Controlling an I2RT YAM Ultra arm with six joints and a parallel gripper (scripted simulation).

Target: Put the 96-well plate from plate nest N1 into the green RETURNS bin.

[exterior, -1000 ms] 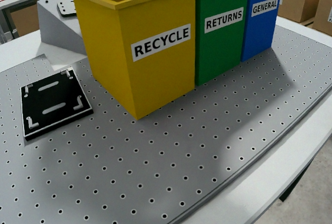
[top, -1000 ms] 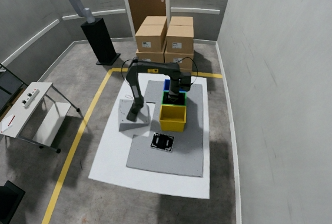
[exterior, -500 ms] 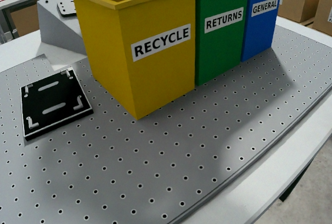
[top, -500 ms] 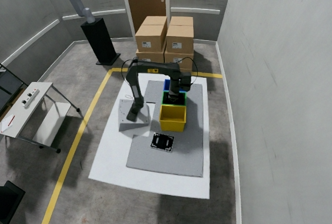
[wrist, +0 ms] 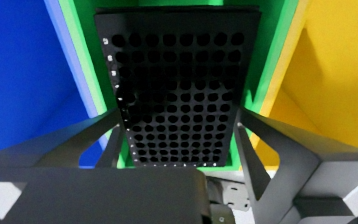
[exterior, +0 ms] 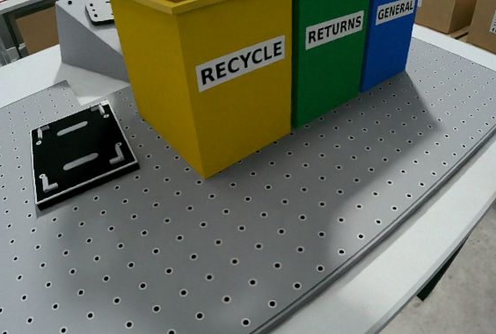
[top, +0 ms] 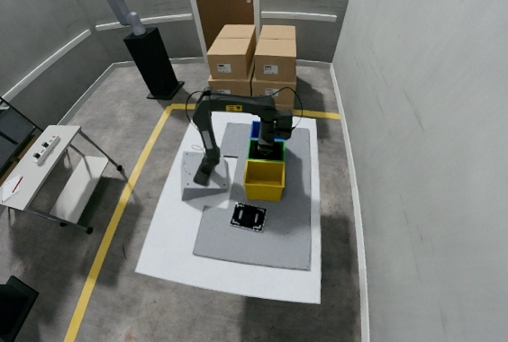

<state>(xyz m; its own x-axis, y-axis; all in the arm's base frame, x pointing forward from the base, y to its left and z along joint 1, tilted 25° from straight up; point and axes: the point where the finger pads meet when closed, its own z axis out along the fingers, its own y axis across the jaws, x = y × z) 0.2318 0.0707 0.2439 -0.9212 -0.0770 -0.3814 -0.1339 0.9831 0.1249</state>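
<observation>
Now: hand 11 cm above the green RETURNS bin. Also, from my hand: black 96-well plate 1 cm below; blue general bin 13 cm to the left, 11 cm below, 1 cm behind; yellow RECYCLE bin 13 cm to the right, 11 cm below, 2 cm ahead.
</observation>
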